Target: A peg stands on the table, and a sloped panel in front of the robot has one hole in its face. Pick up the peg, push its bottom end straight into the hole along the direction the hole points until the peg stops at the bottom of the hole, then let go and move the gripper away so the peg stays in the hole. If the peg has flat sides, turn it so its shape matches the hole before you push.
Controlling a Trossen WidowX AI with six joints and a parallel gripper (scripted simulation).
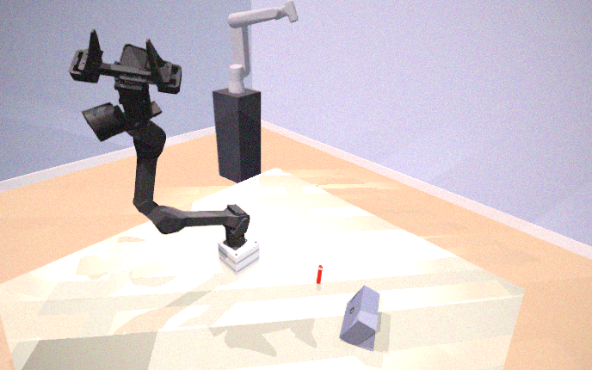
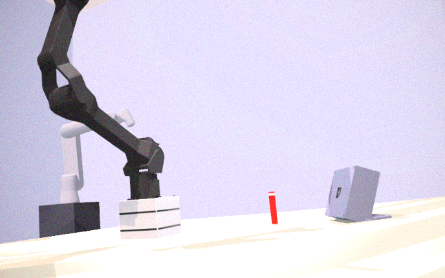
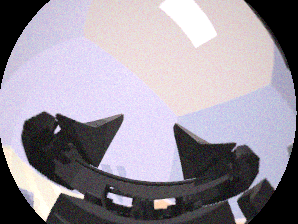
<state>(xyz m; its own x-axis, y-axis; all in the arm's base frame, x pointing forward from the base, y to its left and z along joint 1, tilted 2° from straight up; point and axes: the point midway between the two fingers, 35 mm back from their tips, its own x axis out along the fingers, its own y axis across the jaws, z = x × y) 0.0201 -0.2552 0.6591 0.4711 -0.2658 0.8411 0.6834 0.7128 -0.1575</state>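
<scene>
Now: the red peg 25 cm ahead of my gripper tip, 38 cm to the left of it and 71 cm below it. From my gripper tip the other things lie so: grey sloped panel 44 cm ahead, 30 cm to the left, 72 cm below.
</scene>
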